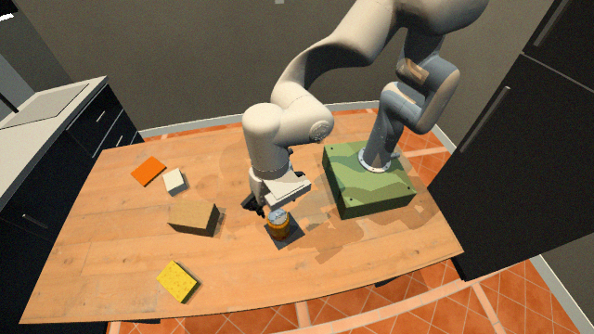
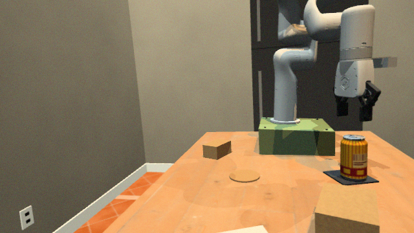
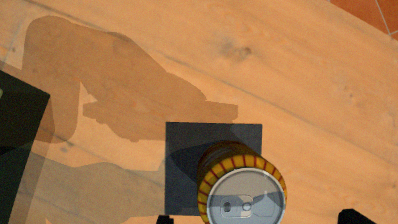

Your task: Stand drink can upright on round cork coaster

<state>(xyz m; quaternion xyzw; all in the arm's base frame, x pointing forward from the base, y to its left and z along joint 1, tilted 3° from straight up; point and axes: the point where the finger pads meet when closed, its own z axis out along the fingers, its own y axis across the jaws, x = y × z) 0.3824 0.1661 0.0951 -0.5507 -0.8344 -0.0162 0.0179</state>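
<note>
The drink can is 12 cm below my hand. From my hand the other things lie so: large brown box 29 cm ahead, 15 cm below, 8 cm to the right; then dark square coaster 19 cm below, 1 cm to the right, 1 cm behind; then round cork coaster 31 cm to the right, 19 cm below, 2 cm ahead.
</note>
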